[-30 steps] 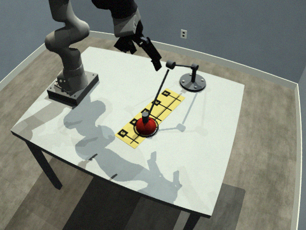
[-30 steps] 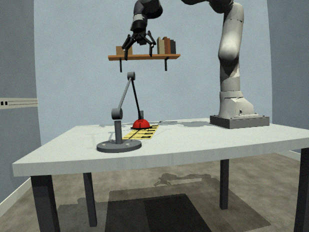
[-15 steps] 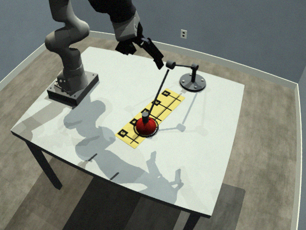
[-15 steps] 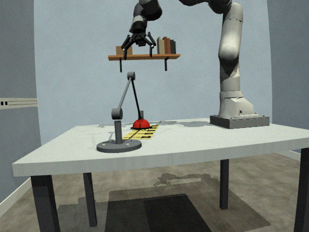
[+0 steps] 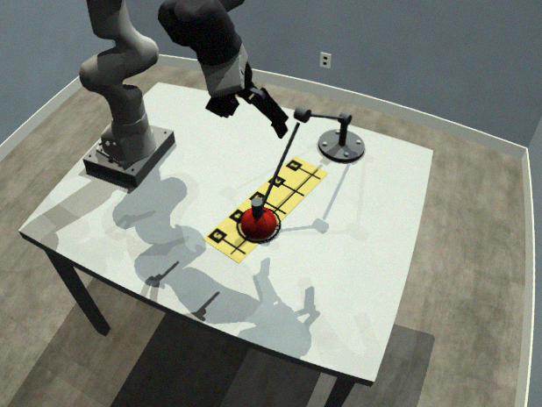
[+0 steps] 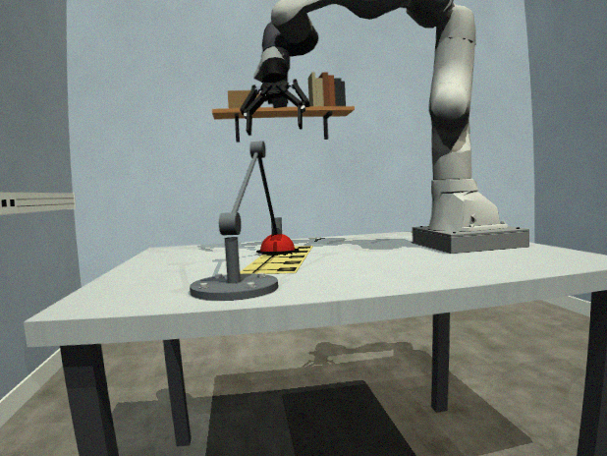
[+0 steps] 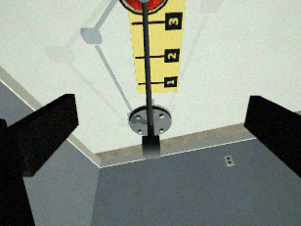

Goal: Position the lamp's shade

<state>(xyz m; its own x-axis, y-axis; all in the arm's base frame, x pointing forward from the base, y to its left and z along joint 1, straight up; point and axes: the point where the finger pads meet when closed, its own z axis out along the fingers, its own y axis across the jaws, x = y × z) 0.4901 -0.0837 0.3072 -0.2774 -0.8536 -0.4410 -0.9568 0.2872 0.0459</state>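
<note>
The yellow numbered strip is 7 cm to the left of my hand and 36 cm below it. The rest, counted from my hand: round grey foot (12 cm ahead, 41 cm to the left, 33 cm below).
</note>
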